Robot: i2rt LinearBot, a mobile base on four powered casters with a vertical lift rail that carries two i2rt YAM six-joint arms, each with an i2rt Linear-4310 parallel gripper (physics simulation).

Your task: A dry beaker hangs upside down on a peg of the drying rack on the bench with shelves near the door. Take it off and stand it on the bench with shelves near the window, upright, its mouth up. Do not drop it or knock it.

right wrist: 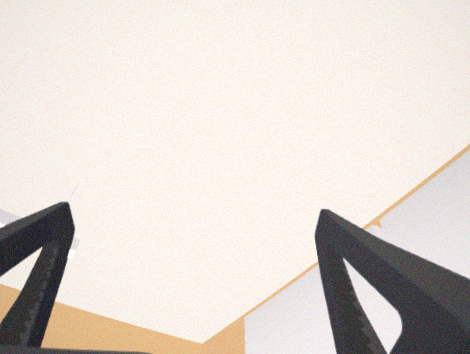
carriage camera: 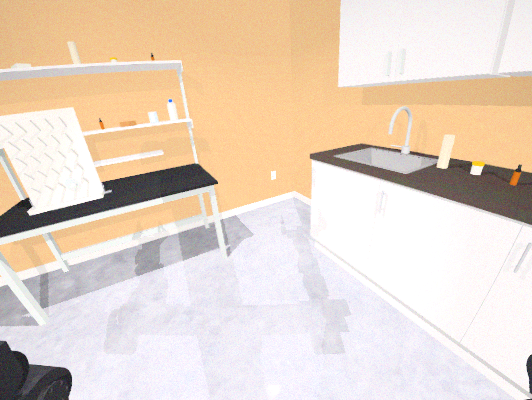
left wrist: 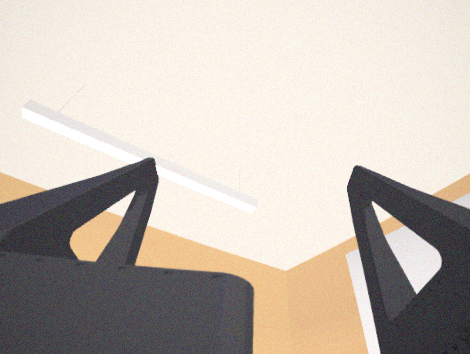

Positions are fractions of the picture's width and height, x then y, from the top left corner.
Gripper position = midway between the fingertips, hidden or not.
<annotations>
left gripper: left wrist 0.54,0.49; not seen in the right wrist view (out of frame); not seen in the carriage camera view (out of frame)
right gripper: right wrist 0.42,0.62; not seen in the carriage camera view (out of frame); not seen in the left wrist view (out of frame)
</annotations>
